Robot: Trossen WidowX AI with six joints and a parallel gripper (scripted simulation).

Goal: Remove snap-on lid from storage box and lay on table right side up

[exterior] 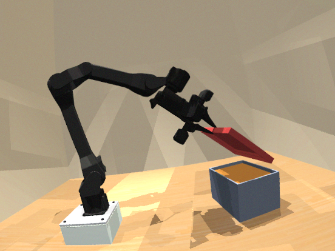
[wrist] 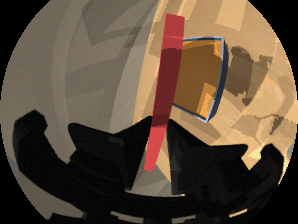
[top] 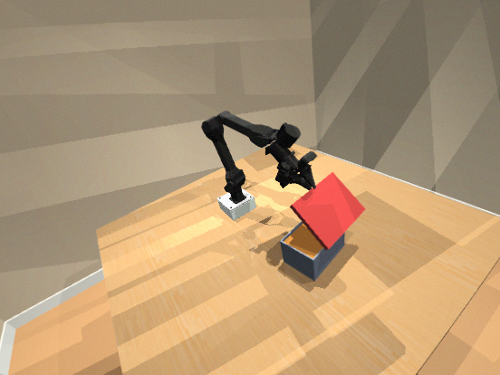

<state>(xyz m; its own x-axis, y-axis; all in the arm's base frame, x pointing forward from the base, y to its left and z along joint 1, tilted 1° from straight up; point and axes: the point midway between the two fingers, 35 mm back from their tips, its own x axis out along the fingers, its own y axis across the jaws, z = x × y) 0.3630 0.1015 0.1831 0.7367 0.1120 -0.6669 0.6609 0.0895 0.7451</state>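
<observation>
Now: gripper tip 6 cm short of the red lid, 1 cm to the right of it and 5 cm above it. The rest, counted from my gripper tip: storage box: 5 cm ahead, 7 cm to the right, 18 cm below.
</observation>
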